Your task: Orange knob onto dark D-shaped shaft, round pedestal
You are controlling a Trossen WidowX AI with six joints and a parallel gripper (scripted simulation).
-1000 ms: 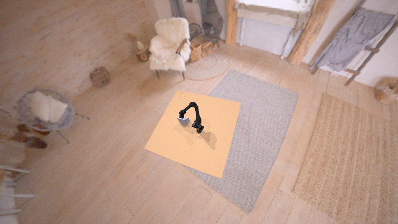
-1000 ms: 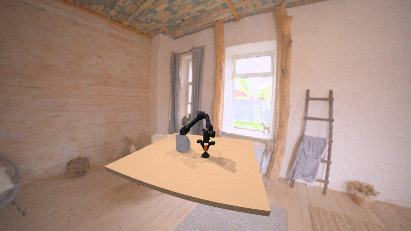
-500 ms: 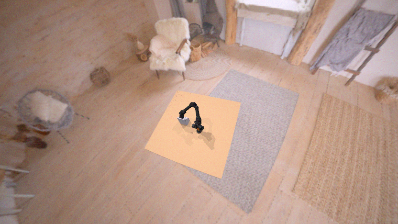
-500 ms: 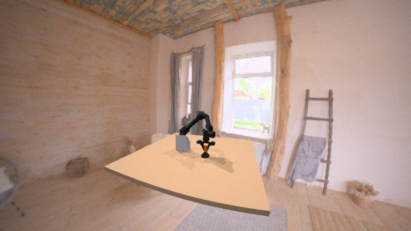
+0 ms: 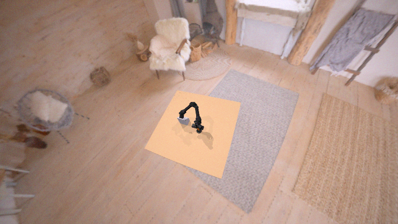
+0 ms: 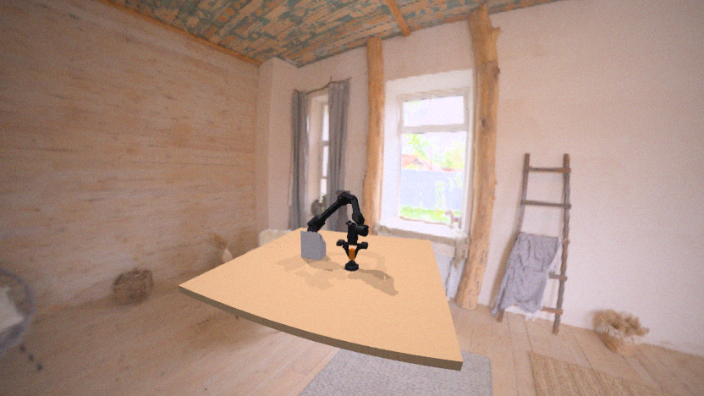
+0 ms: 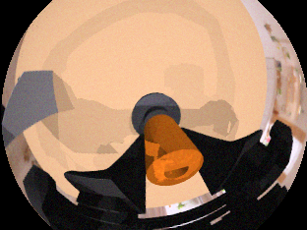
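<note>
Right now my gripper tip is 2 cm below the orange knob. From my gripper tip the other things lie so: dark round pedestal (4 cm below).
</note>
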